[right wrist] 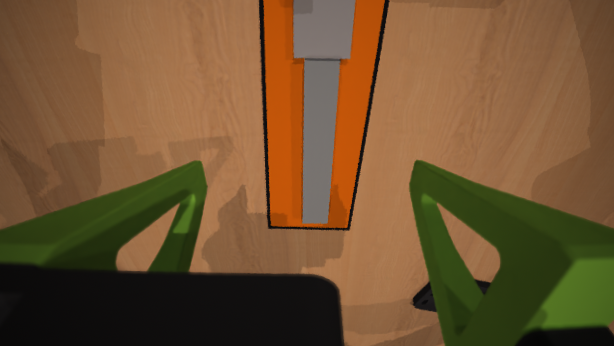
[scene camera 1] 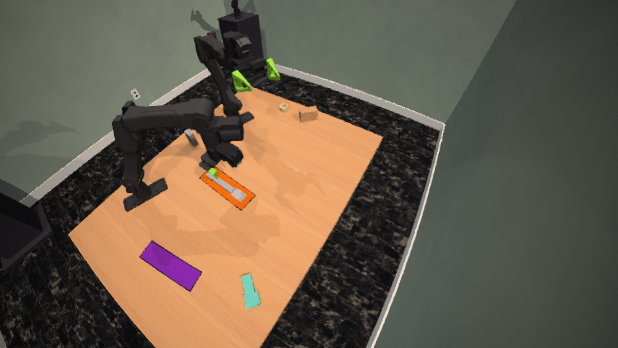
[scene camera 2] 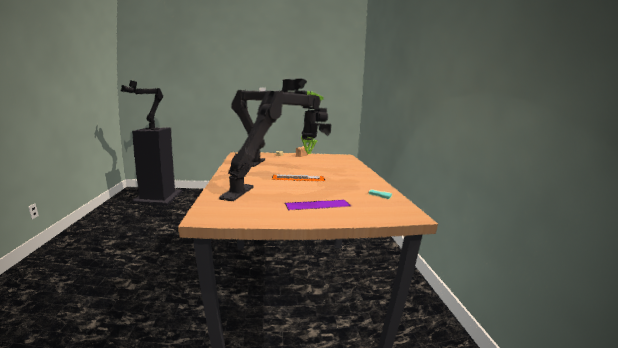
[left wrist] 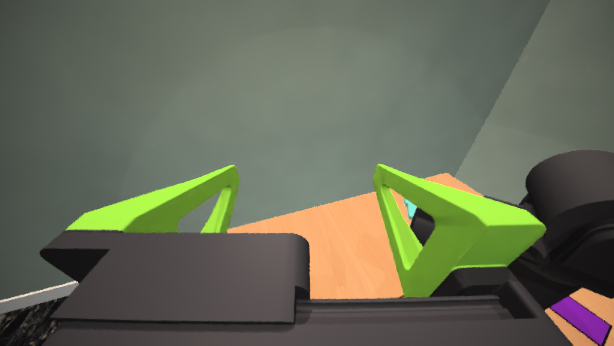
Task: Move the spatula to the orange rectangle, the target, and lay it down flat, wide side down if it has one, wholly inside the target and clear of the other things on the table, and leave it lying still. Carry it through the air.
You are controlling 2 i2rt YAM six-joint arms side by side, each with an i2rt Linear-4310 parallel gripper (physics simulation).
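Places are measured from the left arm's base along level axes (x left, y down, z back), in metres.
Where they show: left gripper, fingertip midpoint: [scene camera 1: 266, 83] [scene camera 2: 321, 98] [left wrist: 306, 172]; right gripper, fingertip midpoint: [right wrist: 308, 173] [scene camera 1: 225, 169] [scene camera 2: 307, 152]; left arm's base, link origin: [scene camera 2: 255, 162]; right arm's base, link origin: [scene camera 1: 145, 194] [scene camera 2: 237, 192].
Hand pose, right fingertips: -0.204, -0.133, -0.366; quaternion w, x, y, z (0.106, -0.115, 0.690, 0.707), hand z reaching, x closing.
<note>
Each offset is from my right fingertips to the top centre of the thing, as dx, dy, dz. "pt": to the spot under its first point.
The grey spatula @(-0.022, +0.119, +0.037) [scene camera 1: 223, 185] [scene camera 2: 300, 177] [right wrist: 321, 140] lies flat on the orange rectangle [scene camera 1: 243, 204] [right wrist: 282, 150], lengthwise along it. In scene camera 1 its outline shows inside the rectangle, with orange around the wide end. In the right wrist view the handle end is just inside the near short edge, and the far end is cut off. My right gripper [scene camera 1: 213, 173] [scene camera 2: 309, 150] [right wrist: 308, 173] is open and empty above the table, near the handle end, not touching the spatula. My left gripper [scene camera 1: 264, 83] [left wrist: 306, 172] is open and empty, high at the far end of the table.
A purple rectangle @(pt -0.346, +0.131, -0.134) [scene camera 1: 170, 266] [scene camera 2: 318, 205] and a teal object @(-0.157, +0.118, -0.371) [scene camera 1: 251, 292] [scene camera 2: 380, 194] are toward the near end. A brown block @(+0.519, +0.073, +0.146) [scene camera 1: 308, 114] [scene camera 2: 300, 151] and a small pale ring lie at the far end. A small grey thing @(-0.033, +0.056, +0.374) [scene camera 1: 191, 137] shows behind my right arm.
</note>
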